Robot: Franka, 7 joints.
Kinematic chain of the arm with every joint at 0, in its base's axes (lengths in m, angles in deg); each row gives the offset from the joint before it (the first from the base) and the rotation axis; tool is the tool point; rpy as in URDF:
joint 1: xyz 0 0 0.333 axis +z
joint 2: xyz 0 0 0 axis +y
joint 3: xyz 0 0 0.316 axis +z
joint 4: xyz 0.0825 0 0 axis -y
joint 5: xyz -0.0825 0 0.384 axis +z
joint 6: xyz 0 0 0 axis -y
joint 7: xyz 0.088 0 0 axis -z
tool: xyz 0 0 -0.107 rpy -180 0 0
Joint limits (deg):
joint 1: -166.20..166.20
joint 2: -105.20..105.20
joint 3: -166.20..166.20
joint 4: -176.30..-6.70
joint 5: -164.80..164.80
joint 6: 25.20..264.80
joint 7: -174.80..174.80
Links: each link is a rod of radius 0.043 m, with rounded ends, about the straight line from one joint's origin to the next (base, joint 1, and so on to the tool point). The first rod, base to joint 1, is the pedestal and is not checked.
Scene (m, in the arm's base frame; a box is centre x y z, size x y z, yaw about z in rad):
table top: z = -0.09
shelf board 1: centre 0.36 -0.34 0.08 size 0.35 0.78 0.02 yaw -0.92
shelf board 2: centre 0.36 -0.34 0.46 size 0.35 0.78 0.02 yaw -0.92
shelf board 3: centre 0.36 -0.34 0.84 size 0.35 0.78 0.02 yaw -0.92
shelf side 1: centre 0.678 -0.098 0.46 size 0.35 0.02 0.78 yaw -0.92
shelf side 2: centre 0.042 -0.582 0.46 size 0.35 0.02 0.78 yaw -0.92
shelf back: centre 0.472 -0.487 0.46 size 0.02 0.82 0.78 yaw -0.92
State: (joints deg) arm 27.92 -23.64 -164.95 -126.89 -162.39 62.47 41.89
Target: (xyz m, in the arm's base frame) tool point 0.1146 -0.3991 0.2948
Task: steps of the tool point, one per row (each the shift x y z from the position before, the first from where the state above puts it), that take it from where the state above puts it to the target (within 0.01 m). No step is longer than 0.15 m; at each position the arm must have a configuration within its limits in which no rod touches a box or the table.
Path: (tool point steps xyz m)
1: 0.0969 -0.0309 -0.0211
2: 0.0972 -0.0032 -0.0185
3: 0.0889 0.0232 -0.0132
4: 0.0728 0.0443 -0.0056
5: 0.0515 0.0579 0.0033
6: 0.0292 0.0623 0.0124
7: 0.0131 -0.0407 -0.0087
8: 0.0192 -0.0393 -0.0048
9: 0.0242 -0.0361 -0.0009
10: 0.0281 -0.0313 0.0025
11: 0.0303 -0.0252 0.0052
12: 0.0307 -0.0186 0.0068

